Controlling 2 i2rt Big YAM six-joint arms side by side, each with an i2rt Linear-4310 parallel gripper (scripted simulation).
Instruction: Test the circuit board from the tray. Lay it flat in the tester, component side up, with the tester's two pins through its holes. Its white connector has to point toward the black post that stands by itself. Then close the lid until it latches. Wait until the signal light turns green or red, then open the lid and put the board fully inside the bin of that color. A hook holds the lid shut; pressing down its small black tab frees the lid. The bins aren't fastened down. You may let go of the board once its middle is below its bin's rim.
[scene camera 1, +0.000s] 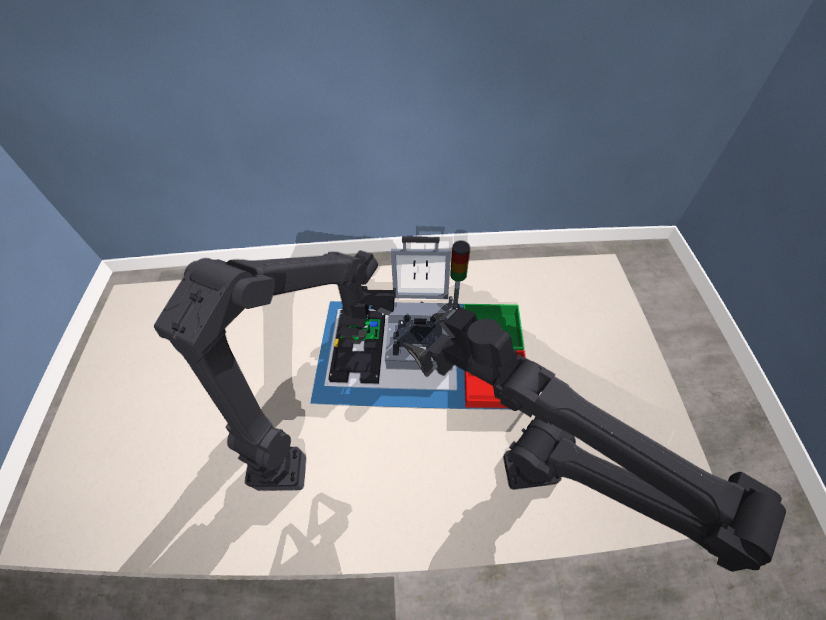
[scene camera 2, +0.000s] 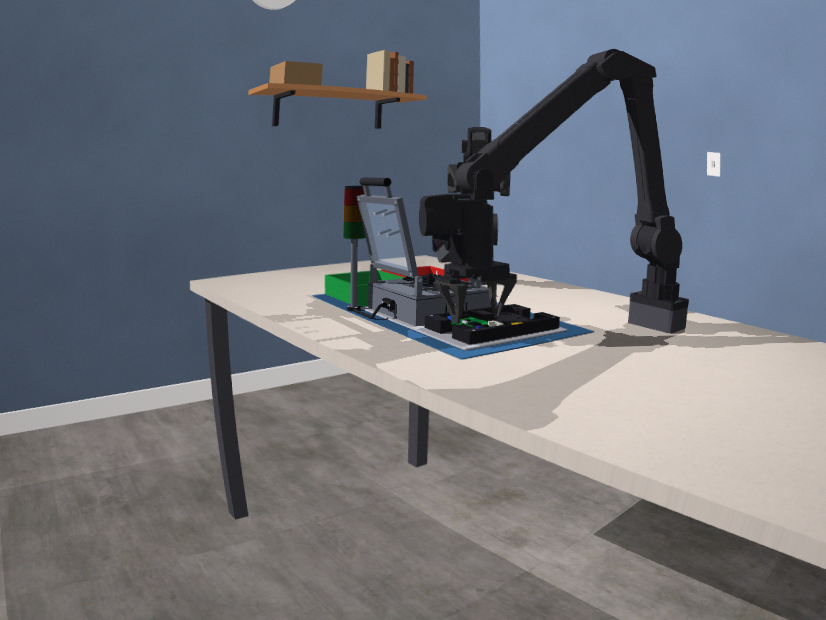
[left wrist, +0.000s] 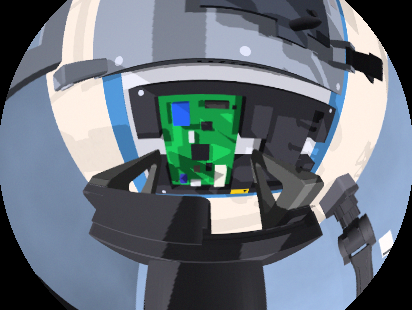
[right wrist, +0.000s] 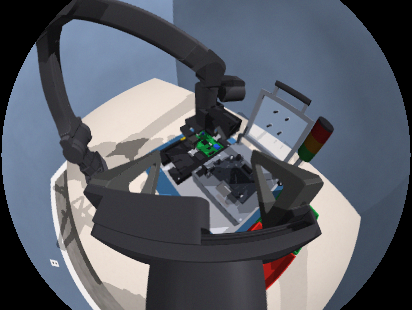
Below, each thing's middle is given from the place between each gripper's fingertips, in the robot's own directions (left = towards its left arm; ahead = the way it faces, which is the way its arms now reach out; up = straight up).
Now: left hand (scene camera 2: 476, 319) 10 mm short of the green circuit board (left wrist: 200, 131) and 10 mm above it. Also, from my left hand: red bin (scene camera 1: 480, 394): 360 mm to the right, 160 mm behind, 20 mm below; green bin (scene camera 1: 508, 316): 370 mm to the right, 20 mm below, 10 mm behind; clear lid (scene camera 2: 384, 220): 180 mm to the right, 150 mm above, 80 mm ahead.
I see my right gripper (scene camera 1: 419, 330) 24 cm short of the clear lid and 7 cm above it. From my right hand the other things lie so: red bin 24 cm below, 19 cm to the right; green bin 24 cm below, 20 cm to the right, 15 cm ahead; green circuit board 24 cm below, 17 cm to the left, 16 cm ahead.
